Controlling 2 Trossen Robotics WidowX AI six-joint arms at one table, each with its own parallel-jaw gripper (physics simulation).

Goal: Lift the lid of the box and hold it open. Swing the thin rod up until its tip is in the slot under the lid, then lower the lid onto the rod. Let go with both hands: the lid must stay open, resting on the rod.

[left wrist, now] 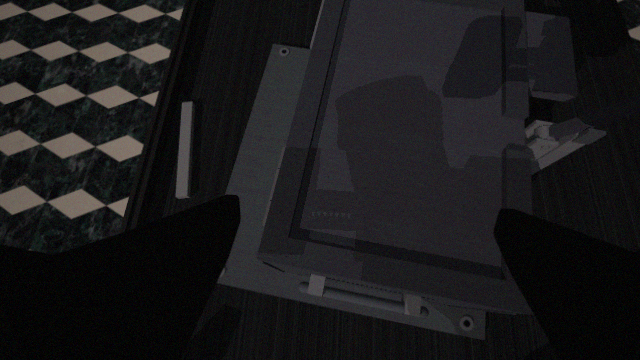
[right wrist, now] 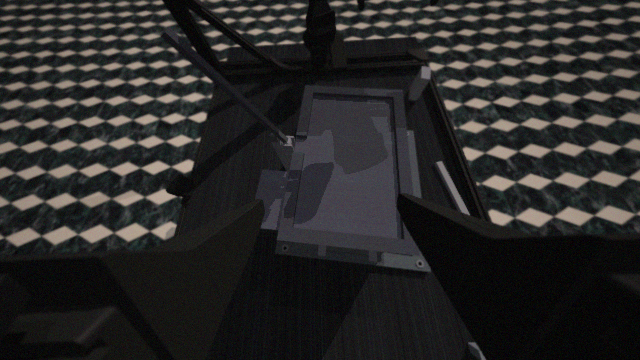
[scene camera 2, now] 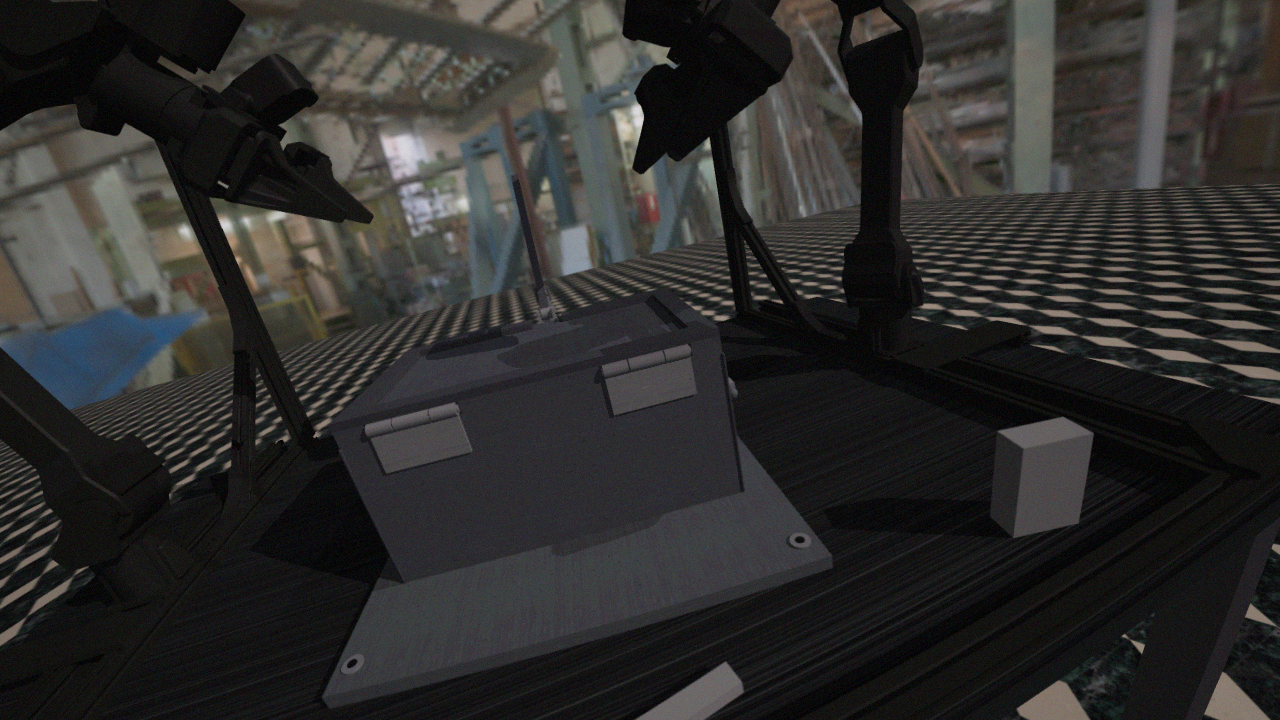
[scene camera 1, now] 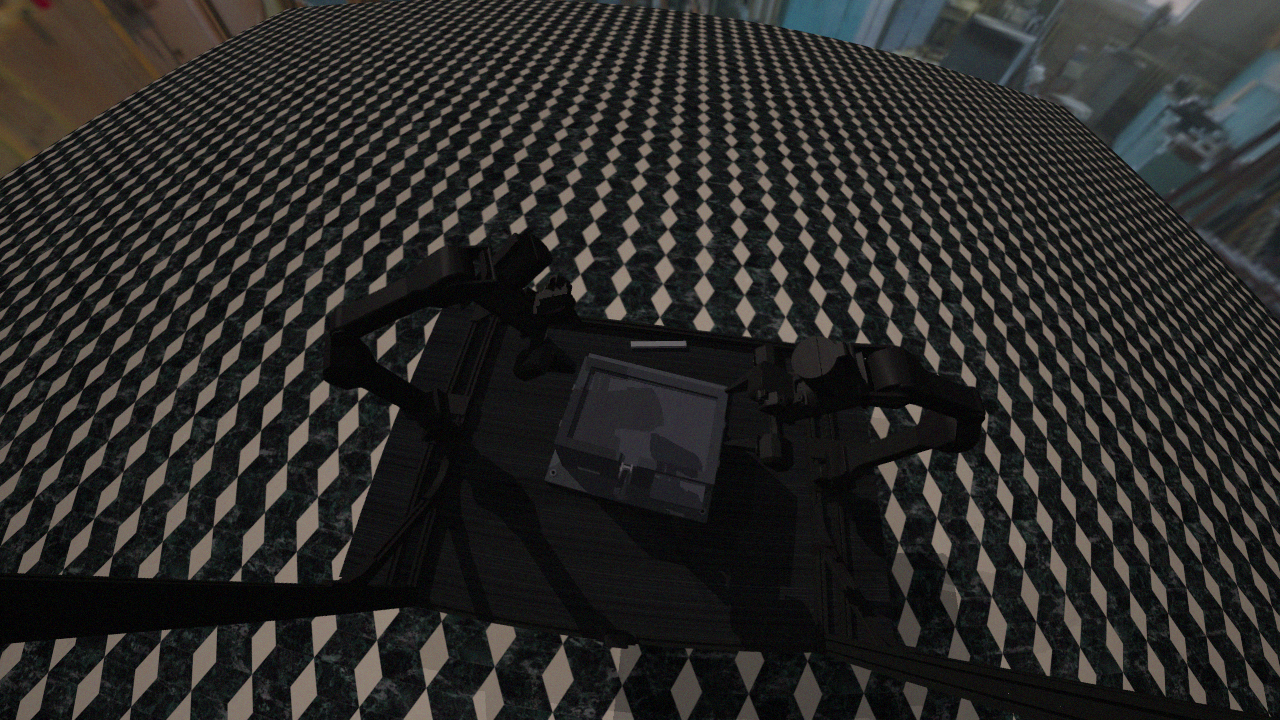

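Seen in the pictures: left gripper, fingertip midpoint: [left wrist: 366, 214] [right wrist: 397, 7] [scene camera 2: 653, 166] [scene camera 1: 578, 349]; right gripper, fingertip midpoint: [right wrist: 330, 202] [scene camera 2: 359, 219] [scene camera 1: 725, 417]; left arm's base, link origin: [right wrist: 319, 63] [scene camera 2: 886, 345] [scene camera 1: 444, 432]; right arm's base, link origin: [scene camera 2: 156, 583] [scene camera 1: 825, 478].
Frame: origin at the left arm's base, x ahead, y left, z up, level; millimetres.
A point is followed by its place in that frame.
The grey box [scene camera 1: 640, 429] @[z 144, x 455, y 21 mm] [scene camera 2: 554, 483] @[z 52, x 480, y 145 mm] has its lid [scene camera 1: 648, 407] @[z 144, x 466, y 70 mm] [scene camera 2: 572, 344] @[z 144, x 428, y 73 mm] [left wrist: 400, 150] @[z 144, x 420, y 56 mm] [right wrist: 350, 200] @[z 144, x 546, y 39 mm] down and shut. The thin rod [scene camera 2: 528, 237] @[z 242, x 432, y -102 mm] [right wrist: 225, 86] @[z 267, x 434, y -114 mm] stands up and leans from a pale bracket [left wrist: 542, 140] @[z 158, x 429, y -58 mm] [right wrist: 288, 141] @[z 159, x 439, y -62 mm] at the box's latch side, outside the lid. My left gripper [scene camera 2: 657, 163] @[z 282, x 328, y 101 mm] [left wrist: 366, 214] @[z 282, x 328, y 101 mm] is open and empty above one short end of the lid. My right gripper [scene camera 1: 729, 417] @[z 297, x 585, y 0 mm] [scene camera 2: 356, 215] @[z 297, x 585, y 0 mm] [right wrist: 330, 202] @[z 297, x 585, y 0 mm] is open and empty near the opposite short end, above lid height. The slot under the lid is hidden.
The box's base plate [scene camera 2: 537, 600] @[z -7, x 517, y 202 mm] [left wrist: 260, 125] @[z -7, x 522, y 221 mm] extends on the hinge side. A pale bar [scene camera 1: 657, 343] @[z -9, x 480, y 327 mm] [scene camera 2: 696, 694] @[z -9, x 435, y 318 mm] [left wrist: 184, 150] @[z -9, x 477, y 325 mm] [right wrist: 452, 187] @[z -9, x 485, y 327 mm] lies beyond that plate. A pale block [scene camera 2: 1038, 479] @[z 29, x 168, y 318 mm] [right wrist: 420, 84] @[z 38, x 176, y 298 mm] stands near a table corner. Dark frame posts rise behind the box in scene camera 2.
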